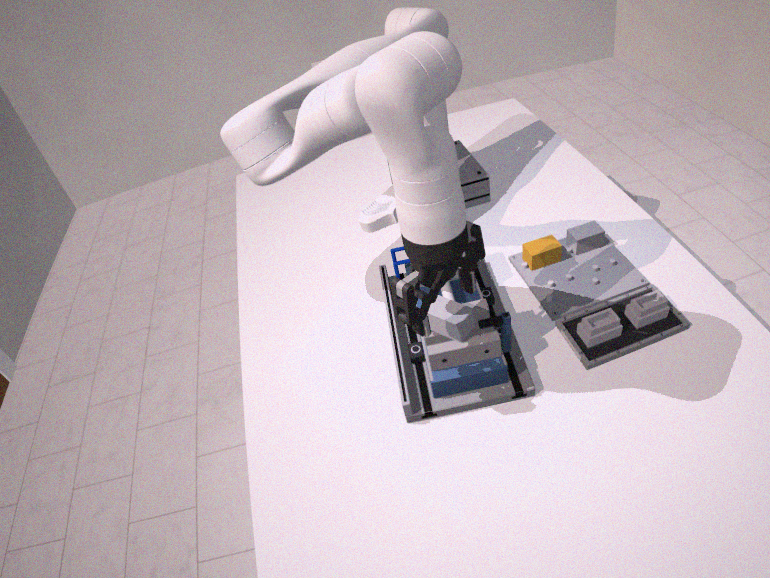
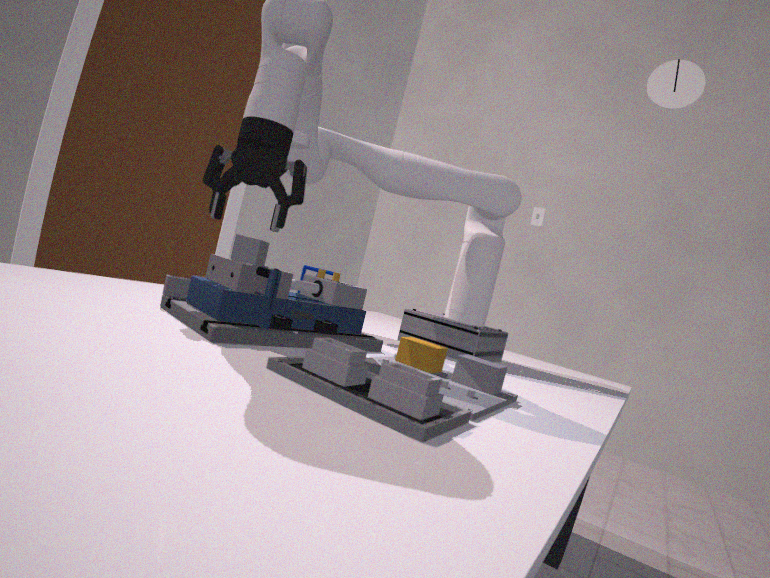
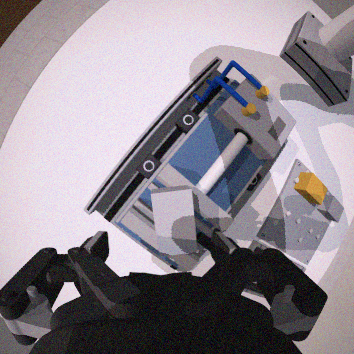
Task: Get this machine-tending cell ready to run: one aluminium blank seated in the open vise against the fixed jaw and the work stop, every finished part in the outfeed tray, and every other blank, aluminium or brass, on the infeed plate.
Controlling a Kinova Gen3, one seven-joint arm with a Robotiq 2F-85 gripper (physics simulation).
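Frame: origin at the arm's base, x ahead, y left, z up, level; metres.
Seen in the pictures: gripper, between the fingertips: (image 1: 446, 311) (image 2: 244, 225) (image 3: 159, 243); arm's base, origin of its link: (image 2: 463, 321) (image 3: 331, 43).
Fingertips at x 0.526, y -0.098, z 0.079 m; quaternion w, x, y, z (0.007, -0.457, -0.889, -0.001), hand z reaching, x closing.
Offsets run from my fingertips to a thing's middle. "*": to the spot under its first point.
A plain grey aluminium blank {dx -0.017, dy +0.005, dz -0.034 m} (image 1: 457, 320) (image 2: 250, 250) (image 3: 174, 215) sits in the open vise {dx -0.085, dy +0.015, dz -0.098 m} (image 1: 469, 378) (image 2: 223, 304) (image 3: 197, 145), turned askew to the jaws and standing above the fixed jaw (image 1: 466, 355) (image 2: 231, 273). Its underside is hidden. The work stop {* dx -0.005, dy +0.082, dz -0.080 m} (image 1: 505, 332) (image 2: 273, 298) is a blue post with a black arm. My gripper (image 1: 444, 311) (image 2: 246, 222) (image 3: 159, 243) is open and empty above the blank. A brass blank {dx -0.193, dy +0.218, dz -0.122 m} (image 1: 542, 251) (image 2: 421, 354) (image 3: 311, 188) and an aluminium blank {dx -0.203, dy +0.308, dz -0.122 m} (image 1: 585, 236) (image 2: 478, 374) (image 3: 330, 207) are on the infeed plate {dx -0.150, dy +0.268, dz -0.144 m} (image 1: 615, 279). Two pocketed finished parts {* dx +0.012, dy +0.225, dz -0.107 m} (image 1: 598, 327) {* dx +0.004, dy +0.312, dz -0.108 m} (image 1: 646, 309) sit in the outfeed tray {* dx +0.045, dy +0.275, dz -0.142 m} (image 1: 634, 349) (image 2: 348, 400).
Blue handles {* dx -0.166, dy -0.042, dz -0.037 m} (image 1: 396, 261) (image 3: 232, 92) with yellow ends stand at the vise's rear. The vise's screw {* dx -0.099, dy +0.020, dz -0.062 m} (image 3: 223, 162) runs behind the moving jaw. A grey box with black grooves (image 1: 475, 189) (image 2: 454, 332) (image 3: 320, 67) stands by the arm's base. Small pins stand on the infeed plate.
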